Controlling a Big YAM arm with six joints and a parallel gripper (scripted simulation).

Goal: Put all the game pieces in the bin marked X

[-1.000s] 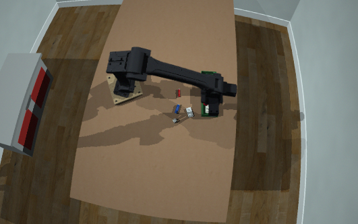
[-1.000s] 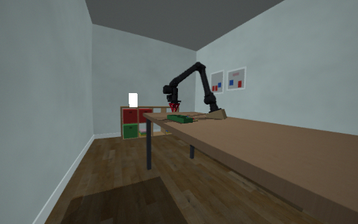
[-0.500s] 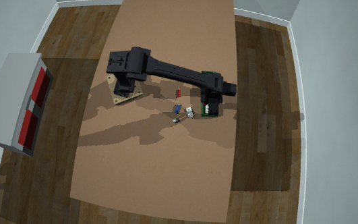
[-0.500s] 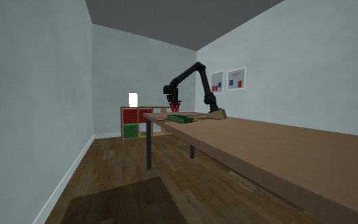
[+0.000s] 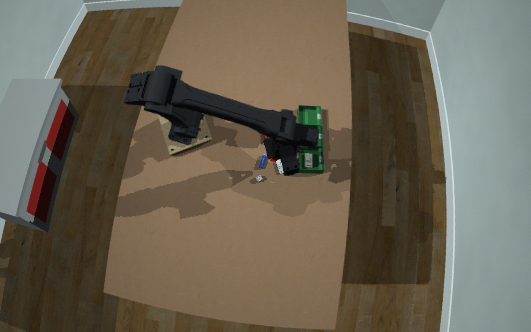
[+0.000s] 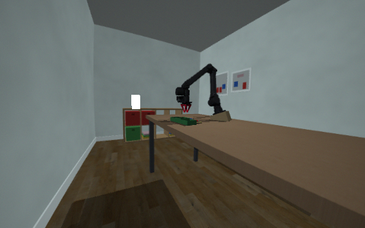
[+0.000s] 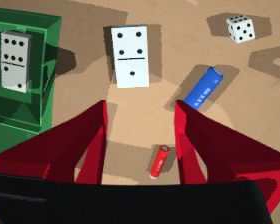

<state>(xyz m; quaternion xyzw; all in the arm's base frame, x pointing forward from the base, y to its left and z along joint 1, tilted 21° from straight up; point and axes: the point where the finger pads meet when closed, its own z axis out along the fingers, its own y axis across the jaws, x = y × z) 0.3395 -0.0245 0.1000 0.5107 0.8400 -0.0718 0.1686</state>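
My gripper is now 1 cm short of the white domino-like piece and 7 cm above it. Round my hand: small red piece 7 cm behind, 10 cm to the left, 7 cm below; white die 5 cm behind, 6 cm to the right, 7 cm below; blue cylinder 6 cm behind, 7 cm below.
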